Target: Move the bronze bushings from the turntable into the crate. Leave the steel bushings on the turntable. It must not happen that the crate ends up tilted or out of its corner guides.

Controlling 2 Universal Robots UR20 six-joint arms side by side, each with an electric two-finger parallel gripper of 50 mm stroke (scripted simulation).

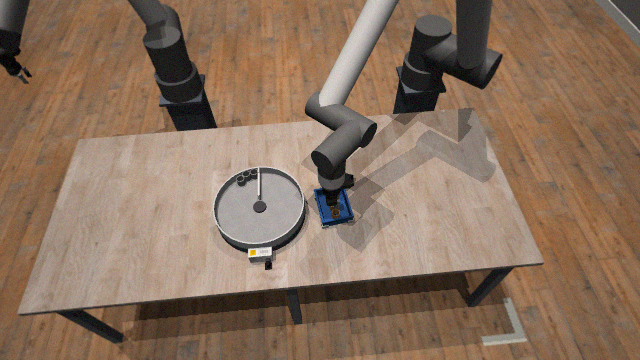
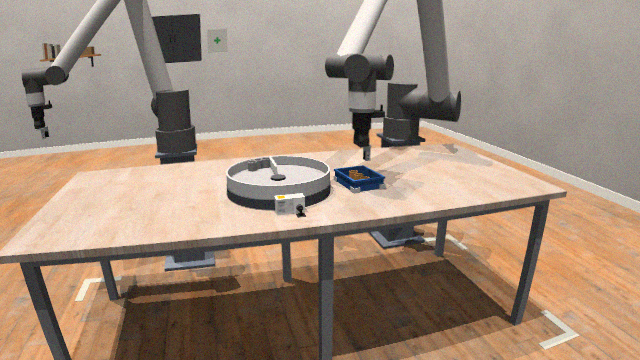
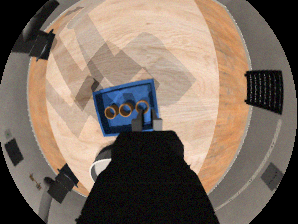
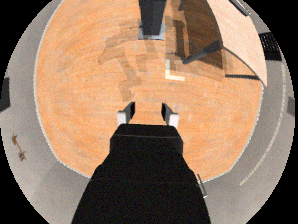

Labels:
A blue crate shows in image 1, in image 2 (pixel 375 179) and in image 3; in image 4 it is out of frame. The same spot on the blue crate: (image 3: pixel 131 93) is (image 1: pixel 343 209).

